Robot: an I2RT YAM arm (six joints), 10 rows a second.
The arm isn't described. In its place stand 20 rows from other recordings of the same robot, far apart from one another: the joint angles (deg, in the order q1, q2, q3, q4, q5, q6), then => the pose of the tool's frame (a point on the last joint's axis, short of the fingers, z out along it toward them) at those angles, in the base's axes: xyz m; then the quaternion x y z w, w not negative.
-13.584, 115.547, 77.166, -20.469, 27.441, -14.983 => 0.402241 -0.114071 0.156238 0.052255 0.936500 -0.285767 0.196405
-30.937, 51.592, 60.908, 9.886, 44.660, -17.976 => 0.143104 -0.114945 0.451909 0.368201 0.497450 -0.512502 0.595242
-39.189, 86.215, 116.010, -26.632, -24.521, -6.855 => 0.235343 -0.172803 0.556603 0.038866 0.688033 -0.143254 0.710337
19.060, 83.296, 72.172, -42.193, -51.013, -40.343 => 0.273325 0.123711 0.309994 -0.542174 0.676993 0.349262 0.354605
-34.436, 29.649, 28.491, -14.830, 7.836, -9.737 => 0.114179 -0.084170 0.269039 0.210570 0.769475 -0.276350 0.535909
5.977, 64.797, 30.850, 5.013, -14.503, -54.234 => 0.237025 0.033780 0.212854 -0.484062 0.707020 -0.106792 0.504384
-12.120, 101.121, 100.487, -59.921, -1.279, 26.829 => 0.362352 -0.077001 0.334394 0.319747 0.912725 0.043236 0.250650
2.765, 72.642, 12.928, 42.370, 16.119, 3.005 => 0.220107 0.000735 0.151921 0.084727 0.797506 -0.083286 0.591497
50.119, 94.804, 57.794, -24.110, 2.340, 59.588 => 0.210649 0.249837 0.181064 0.084989 0.964483 0.192477 0.159691
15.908, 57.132, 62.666, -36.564, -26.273, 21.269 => 0.193369 0.071498 0.363987 -0.072096 0.852009 0.340307 0.391247
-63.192, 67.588, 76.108, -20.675, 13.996, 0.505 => 0.109062 -0.234923 0.430342 0.472492 0.615552 -0.405325 0.483279
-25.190, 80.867, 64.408, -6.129, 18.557, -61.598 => 0.293378 -0.150511 0.320894 -0.171490 0.807872 -0.473721 0.305815
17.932, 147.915, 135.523, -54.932, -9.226, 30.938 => 0.510031 0.171050 0.159055 0.094976 0.972811 0.152853 0.145788
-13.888, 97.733, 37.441, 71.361, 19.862, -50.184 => 0.321853 -0.092038 0.212673 -0.068491 0.636415 -0.496303 0.586488
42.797, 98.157, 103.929, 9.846, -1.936, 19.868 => 0.293212 0.273129 0.488666 -0.133318 0.589654 0.422911 0.675041
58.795, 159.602, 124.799, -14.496, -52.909, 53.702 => 0.268501 0.498072 0.042570 0.192066 -0.831695 -0.490932 0.174301
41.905, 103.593, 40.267, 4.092, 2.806, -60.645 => 0.225695 0.200199 0.083978 -0.747919 0.608057 -0.066468 0.257809
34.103, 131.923, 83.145, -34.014, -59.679, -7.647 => 0.325994 0.257852 0.073943 0.337702 -0.797737 -0.495889 0.060553
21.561, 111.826, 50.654, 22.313, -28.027, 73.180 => 0.338841 0.151877 0.106727 0.286957 0.833408 0.456048 0.122906
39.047, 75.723, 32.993, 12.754, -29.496, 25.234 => 0.195942 0.181507 0.194724 -0.227102 0.816005 0.443982 0.292302
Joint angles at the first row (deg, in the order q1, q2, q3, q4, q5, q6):
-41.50, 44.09, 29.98, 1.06, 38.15, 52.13
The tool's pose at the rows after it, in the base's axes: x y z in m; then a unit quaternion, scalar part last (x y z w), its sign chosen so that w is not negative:
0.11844 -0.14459 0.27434 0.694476 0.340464 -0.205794 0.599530
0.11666 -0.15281 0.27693 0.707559 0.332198 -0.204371 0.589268
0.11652 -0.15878 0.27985 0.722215 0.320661 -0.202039 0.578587
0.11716 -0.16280 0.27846 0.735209 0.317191 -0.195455 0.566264
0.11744 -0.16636 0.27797 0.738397 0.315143 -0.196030 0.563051
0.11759 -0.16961 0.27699 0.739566 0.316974 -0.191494 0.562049
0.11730 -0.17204 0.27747 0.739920 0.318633 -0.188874 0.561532
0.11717 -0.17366 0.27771 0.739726 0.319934 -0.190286 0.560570
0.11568 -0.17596 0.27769 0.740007 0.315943 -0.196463 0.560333
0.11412 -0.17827 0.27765 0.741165 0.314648 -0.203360 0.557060
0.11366 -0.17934 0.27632 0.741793 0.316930 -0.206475 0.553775
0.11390 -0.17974 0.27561 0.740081 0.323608 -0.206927 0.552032
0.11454 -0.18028 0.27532 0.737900 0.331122 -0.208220 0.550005
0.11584 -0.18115 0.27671 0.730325 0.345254 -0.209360 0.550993
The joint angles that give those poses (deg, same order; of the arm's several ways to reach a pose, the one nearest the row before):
-43.94, 45.37, 31.25, -0.30, 37.99, 53.94
-46.31, 47.09, 32.97, -1.93, 36.58, 55.45
-47.58, 48.75, 34.89, -4.14, 36.35, 57.71
-48.33, 50.12, 35.93, -6.13, 35.62, 59.79
-48.99, 51.04, 36.30, -5.99, 35.27, 60.02
-49.72, 51.75, 36.40, -5.50, 34.07, 60.03
-50.35, 52.20, 36.69, -5.35, 33.14, 59.87
-50.70, 52.53, 36.88, -5.21, 32.87, 59.55
-51.39, 52.81, 36.87, -4.66, 33.06, 59.15
-52.09, 53.15, 37.05, -4.65, 33.17, 58.66
-52.38, 53.40, 36.96, -4.65, 33.09, 58.30
-52.46, 53.53, 36.91, -4.61, 32.61, 57.65
-52.47, 53.75, 37.00, -4.63, 32.23, 56.89
-52.47, 53.99, 37.26, -4.19, 31.27, 55.11

